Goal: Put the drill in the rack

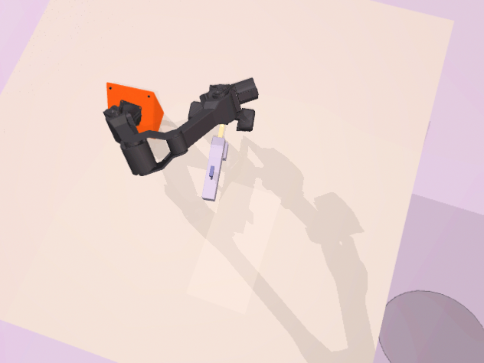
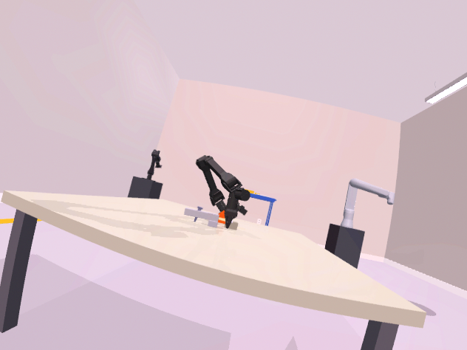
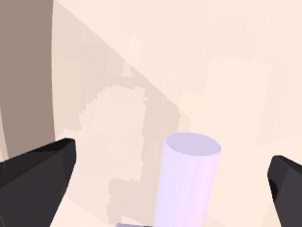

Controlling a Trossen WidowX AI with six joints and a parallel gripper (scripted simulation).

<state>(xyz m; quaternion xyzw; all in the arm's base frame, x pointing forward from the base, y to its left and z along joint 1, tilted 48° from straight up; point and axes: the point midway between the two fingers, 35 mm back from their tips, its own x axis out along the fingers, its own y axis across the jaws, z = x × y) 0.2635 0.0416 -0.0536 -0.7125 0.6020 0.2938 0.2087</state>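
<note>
My gripper tip is now 80 mm past the rack, 10 mm to the right of it and 10 mm below it. Round my gripper tip: small blue key (160 mm to the right, 40 mm above, 30 mm ahead).
</note>
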